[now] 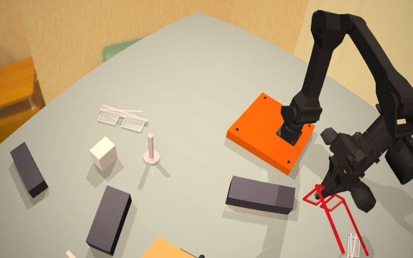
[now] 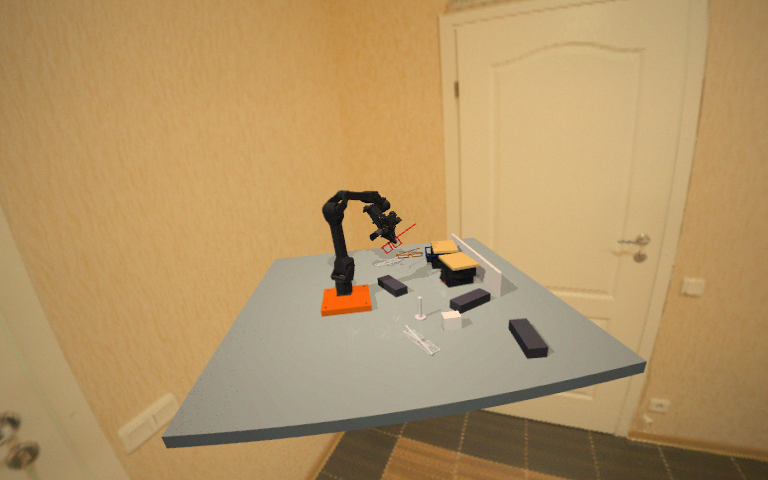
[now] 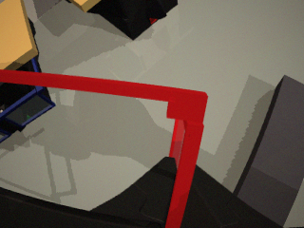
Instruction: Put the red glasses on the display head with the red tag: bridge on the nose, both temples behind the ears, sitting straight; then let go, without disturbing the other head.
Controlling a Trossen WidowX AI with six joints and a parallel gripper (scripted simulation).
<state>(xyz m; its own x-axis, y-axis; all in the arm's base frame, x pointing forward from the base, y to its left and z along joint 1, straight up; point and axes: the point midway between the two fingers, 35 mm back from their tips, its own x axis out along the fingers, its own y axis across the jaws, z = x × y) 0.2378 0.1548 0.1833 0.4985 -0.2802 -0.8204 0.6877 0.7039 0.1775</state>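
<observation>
Right now my gripper tip is 24 cm short of the tan-topped display head, 12 cm above it and 10 cm to the left of it. From my gripper tip the other things lie so: peg stand (37 cm to the right, 16 cm below, 4 cm ahead); then white panel (37 cm ahead, 13 cm below, 1 cm to the left); then white cube (46 cm to the right, 16 cm below, 13 cm ahead).
</observation>
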